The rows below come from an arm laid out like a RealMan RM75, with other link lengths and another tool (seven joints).
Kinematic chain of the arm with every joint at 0, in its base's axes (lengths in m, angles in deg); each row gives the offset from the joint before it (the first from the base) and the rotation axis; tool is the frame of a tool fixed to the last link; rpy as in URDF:
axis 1: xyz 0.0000 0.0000 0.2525 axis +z
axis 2: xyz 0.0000 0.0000 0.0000 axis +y
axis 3: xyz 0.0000 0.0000 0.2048 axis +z
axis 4: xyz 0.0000 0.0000 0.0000 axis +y
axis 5: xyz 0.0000 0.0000 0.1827 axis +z
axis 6: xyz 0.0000 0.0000 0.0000 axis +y
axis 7: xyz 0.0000 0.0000 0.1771 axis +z
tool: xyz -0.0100 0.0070 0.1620 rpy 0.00 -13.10 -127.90
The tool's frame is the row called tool.
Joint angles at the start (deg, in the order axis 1, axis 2, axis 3, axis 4, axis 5, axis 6, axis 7):
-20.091 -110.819 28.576 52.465 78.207 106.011 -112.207
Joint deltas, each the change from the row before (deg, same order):
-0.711 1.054 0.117 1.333 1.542 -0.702 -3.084
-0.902 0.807 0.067 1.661 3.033 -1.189 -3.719
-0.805 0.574 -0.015 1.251 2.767 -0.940 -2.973
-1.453 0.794 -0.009 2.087 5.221 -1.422 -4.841
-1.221 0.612 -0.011 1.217 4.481 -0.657 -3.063
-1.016 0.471 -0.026 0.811 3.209 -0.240 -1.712
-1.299 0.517 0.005 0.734 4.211 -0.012 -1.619
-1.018 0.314 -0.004 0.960 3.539 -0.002 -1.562
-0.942 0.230 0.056 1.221 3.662 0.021 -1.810
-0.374 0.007 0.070 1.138 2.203 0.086 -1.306
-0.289 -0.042 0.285 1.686 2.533 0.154 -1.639
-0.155 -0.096 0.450 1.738 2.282 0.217 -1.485
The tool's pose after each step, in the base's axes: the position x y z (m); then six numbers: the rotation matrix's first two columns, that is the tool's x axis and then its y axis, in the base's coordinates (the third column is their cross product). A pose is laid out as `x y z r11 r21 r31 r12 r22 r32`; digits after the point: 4 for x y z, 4 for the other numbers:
-0.0486 0.3690 0.1166 -0.5110 0.5576 -0.6542 -0.1370 0.6985 0.7024
-0.0546 0.3763 0.1093 -0.5541 0.5047 -0.6620 -0.1453 0.7244 0.6739
-0.0607 0.3825 0.1029 -0.5903 0.4585 -0.6643 -0.1562 0.7425 0.6513
-0.0735 0.3926 0.0910 -0.6527 0.3762 -0.6576 -0.1783 0.7673 0.6160
-0.0857 0.3987 0.0805 -0.7008 0.3129 -0.6411 -0.1917 0.7830 0.5917
-0.0940 0.4024 0.0738 -0.7335 0.2753 -0.6214 -0.1936 0.7918 0.5793
-0.1056 0.4052 0.0644 -0.7731 0.2295 -0.5913 -0.1925 0.8034 0.5634
-0.1160 0.4076 0.0580 -0.8047 0.1909 -0.5621 -0.1943 0.8100 0.5533
-0.1275 0.4096 0.0525 -0.8353 0.1489 -0.5292 -0.2000 0.8143 0.5448
-0.1352 0.4103 0.0498 -0.8531 0.1218 -0.5073 -0.2057 0.8151 0.5416
-0.1448 0.4103 0.0471 -0.8740 0.0899 -0.4776 -0.2110 0.8151 0.5396
-0.1539 0.4096 0.0446 -0.8923 0.0611 -0.4473 -0.2141 0.8151 0.5384

